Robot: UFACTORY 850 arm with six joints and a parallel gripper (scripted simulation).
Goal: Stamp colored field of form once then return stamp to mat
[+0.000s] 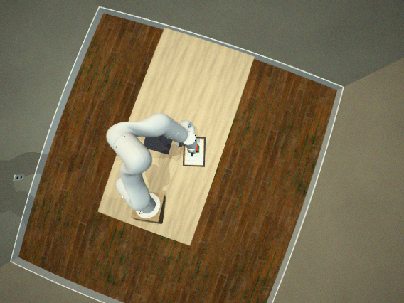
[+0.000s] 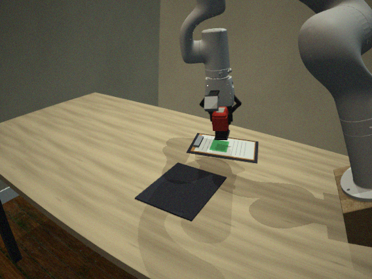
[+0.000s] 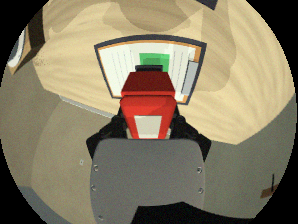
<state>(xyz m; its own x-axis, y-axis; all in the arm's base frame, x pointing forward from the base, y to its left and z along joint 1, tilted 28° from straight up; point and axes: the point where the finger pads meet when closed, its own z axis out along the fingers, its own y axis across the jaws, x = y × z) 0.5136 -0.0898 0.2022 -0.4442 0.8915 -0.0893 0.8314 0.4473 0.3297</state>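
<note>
Now: the form 1 cm behind my hand, 1 cm to the right of it and 10 cm below it. Round my hand: mat (12 cm behind, 29 cm to the left, 11 cm below); stamp (2 cm below).
</note>
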